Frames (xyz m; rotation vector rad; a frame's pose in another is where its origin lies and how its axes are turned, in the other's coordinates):
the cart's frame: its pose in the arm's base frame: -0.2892 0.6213 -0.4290 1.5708 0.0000 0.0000
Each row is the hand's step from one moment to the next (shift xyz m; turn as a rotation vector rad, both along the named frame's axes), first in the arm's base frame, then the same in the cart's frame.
Working: the arm's base frame: its pose in the cart's frame: 0.2892 0.4290 0.6213 -1.5708 0.0000 0.0000

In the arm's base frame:
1: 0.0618 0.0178 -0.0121 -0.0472 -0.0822 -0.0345
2: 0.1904 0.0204 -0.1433 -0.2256 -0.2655 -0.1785
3: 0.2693 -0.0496 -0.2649 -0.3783 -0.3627 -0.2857
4: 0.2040 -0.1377 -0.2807 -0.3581 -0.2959 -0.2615
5: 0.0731 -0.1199 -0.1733 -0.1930 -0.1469 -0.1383
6: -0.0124 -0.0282 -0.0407 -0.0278 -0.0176 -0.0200
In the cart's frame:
1: 0.0618 -0.0121 -0.0178 -0.0472 -0.0345 0.0822
2: 0.1904 -0.1433 -0.0204 -0.2256 -0.1785 0.2655
3: 0.2693 -0.2649 0.0496 -0.3783 -0.2857 0.3627
4: 0.2040 -0.2807 0.1377 -0.3581 -0.2615 0.2959
5: 0.0731 -0.1733 0.1199 -0.1930 -0.1383 0.1469
6: -0.0124 -0.0407 0.0282 -0.0278 -0.0200 0.0176

